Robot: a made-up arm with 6 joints. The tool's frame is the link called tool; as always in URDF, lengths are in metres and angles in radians. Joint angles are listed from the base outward.
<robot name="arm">
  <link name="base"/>
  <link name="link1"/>
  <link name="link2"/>
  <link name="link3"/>
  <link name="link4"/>
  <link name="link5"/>
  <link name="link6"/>
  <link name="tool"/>
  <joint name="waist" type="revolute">
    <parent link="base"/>
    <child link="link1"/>
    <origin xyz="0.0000 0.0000 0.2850" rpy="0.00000 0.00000 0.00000"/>
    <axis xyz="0 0 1"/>
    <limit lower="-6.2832" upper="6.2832"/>
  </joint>
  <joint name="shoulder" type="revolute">
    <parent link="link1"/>
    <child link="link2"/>
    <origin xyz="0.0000 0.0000 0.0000" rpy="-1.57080 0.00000 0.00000"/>
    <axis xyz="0 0 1"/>
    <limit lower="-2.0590" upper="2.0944"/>
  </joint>
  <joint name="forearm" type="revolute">
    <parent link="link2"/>
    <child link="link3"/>
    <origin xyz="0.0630 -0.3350 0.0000" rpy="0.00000 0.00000 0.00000"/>
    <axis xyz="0 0 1"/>
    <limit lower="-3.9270" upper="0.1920"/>
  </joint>
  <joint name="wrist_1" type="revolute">
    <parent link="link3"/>
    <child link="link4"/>
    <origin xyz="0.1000 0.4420 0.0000" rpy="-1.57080 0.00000 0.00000"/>
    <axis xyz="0 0 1"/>
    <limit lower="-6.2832" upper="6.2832"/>
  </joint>
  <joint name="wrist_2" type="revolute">
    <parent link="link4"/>
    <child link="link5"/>
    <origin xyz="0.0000 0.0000 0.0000" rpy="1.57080 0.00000 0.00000"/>
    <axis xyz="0 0 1"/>
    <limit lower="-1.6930" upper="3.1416"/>
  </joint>
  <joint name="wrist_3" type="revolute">
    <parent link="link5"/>
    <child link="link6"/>
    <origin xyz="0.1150 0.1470 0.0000" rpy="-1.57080 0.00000 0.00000"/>
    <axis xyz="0 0 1"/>
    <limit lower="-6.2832" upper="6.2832"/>
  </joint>
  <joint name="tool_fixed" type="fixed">
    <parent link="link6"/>
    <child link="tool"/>
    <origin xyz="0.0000 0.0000 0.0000" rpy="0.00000 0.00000 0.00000"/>
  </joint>
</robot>
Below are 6 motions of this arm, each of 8 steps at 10 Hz.
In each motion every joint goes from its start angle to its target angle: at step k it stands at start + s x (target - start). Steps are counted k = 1, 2, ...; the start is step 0. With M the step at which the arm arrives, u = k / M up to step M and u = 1 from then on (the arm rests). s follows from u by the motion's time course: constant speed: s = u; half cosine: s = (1 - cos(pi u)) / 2; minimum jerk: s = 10 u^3 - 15 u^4 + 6 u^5.
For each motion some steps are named. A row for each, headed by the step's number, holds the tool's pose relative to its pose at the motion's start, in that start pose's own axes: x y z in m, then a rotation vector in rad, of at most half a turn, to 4 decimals.
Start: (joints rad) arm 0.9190 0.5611 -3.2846 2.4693 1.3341 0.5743
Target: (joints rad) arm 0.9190 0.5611 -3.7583 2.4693 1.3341 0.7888
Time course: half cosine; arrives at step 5
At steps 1, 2, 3, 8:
1: -0.0205 -0.0063 0.0179 -0.0140 -0.0332 -0.0069
2: -0.0777 -0.0189 0.0618 -0.0539 -0.1185 -0.0251
3: -0.1543 -0.0266 0.1094 -0.1094 -0.2208 -0.0480
8: -0.2457 -0.0245 0.1525 -0.1792 -0.3303 -0.0748

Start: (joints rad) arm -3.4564 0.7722 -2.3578 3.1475 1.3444 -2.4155
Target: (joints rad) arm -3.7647 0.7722 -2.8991 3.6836 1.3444 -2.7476
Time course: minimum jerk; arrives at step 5
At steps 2, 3, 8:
2: 0.1193 0.0264 0.0821 -0.0238 0.2495 -0.1485
3: 0.2643 0.0267 0.1549 -0.0476 0.5267 -0.2817
8: 0.3886 0.0017 0.1994 -0.0636 0.7552 -0.3598

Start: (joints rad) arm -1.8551 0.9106 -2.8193 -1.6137 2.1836 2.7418
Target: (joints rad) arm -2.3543 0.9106 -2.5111 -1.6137 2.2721 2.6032
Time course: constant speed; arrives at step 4
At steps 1, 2, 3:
1: -0.0384 0.0152 0.0840 0.0152 0.1577 -0.0796
2: -0.0648 0.0312 0.1744 0.0179 0.3158 -0.1622
3: -0.0782 0.0483 0.2691 0.0078 0.4735 -0.2473

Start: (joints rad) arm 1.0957 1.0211 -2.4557 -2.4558 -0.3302 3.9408
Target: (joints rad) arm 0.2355 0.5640 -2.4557 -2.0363 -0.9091 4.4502
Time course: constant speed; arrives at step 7
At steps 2, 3, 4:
2: 0.1685 -0.0740 -0.1087 0.0555 0.0853 0.3070
3: 0.2401 -0.1042 -0.1786 0.1001 0.1175 0.4447
4: 0.3008 -0.1301 -0.2567 0.1530 0.1427 0.5698

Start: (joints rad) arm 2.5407 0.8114 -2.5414 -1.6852 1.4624 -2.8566
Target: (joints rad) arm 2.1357 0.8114 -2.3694 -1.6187 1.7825 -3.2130
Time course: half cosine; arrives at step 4
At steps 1, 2, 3, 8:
1: 0.0237 0.0135 0.0515 0.0226 0.1000 -0.0834
2: 0.0955 0.0382 0.1685 0.0562 0.3485 -0.2814
3: 0.1854 0.0518 0.2719 0.0589 0.6060 -0.4718
8: 0.2271 0.0543 0.3098 0.0505 0.7150 -0.5476

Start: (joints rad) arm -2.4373 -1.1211 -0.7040 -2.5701 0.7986 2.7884
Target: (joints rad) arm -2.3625 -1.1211 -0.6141 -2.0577 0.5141 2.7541
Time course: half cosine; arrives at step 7
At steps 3, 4, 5, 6, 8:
3: -0.0339 -0.0071 -0.0283 -0.0756 -0.1943 0.1388
4: -0.0501 -0.0142 -0.0458 -0.1136 -0.3035 0.2225
5: -0.0624 -0.0222 -0.0619 -0.1447 -0.4000 0.3006
6: -0.0696 -0.0285 -0.0731 -0.1647 -0.4656 0.3563
8: -0.0719 -0.0308 -0.0770 -0.1716 -0.4887 0.3765

